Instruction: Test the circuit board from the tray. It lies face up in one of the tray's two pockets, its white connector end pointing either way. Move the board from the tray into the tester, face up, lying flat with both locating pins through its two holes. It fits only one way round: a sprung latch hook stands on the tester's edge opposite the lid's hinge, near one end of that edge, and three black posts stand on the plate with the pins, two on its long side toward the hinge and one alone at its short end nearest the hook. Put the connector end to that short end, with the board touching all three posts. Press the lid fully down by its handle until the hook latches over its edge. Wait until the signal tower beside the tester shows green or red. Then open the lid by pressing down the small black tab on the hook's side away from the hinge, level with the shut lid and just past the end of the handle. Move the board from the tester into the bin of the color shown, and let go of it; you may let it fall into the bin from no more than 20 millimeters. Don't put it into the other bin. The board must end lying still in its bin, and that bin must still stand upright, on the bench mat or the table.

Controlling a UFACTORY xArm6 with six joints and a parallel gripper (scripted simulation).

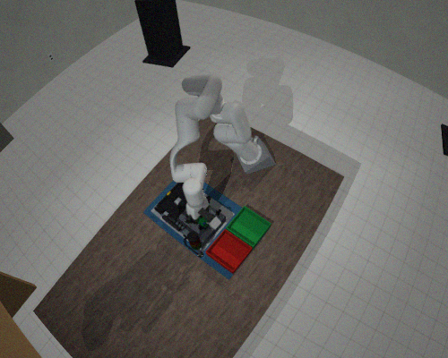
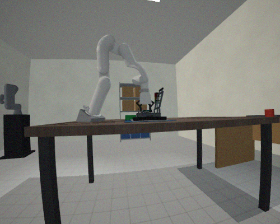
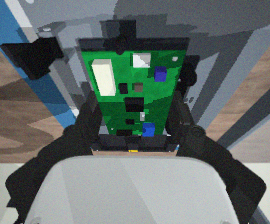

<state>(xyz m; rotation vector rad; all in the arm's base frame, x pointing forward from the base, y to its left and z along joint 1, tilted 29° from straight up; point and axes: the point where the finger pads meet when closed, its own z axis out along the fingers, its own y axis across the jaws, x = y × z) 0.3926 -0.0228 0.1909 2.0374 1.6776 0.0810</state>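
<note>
My hand is right at the green circuit board. The rest, counted from my hand: tester lid: 120 mm ahead, 30 mm to the right, 100 mm above; tester plate: 10 mm ahead, 10 mm below; black latch block: 40 mm behind, 70 mm to the left.
</note>
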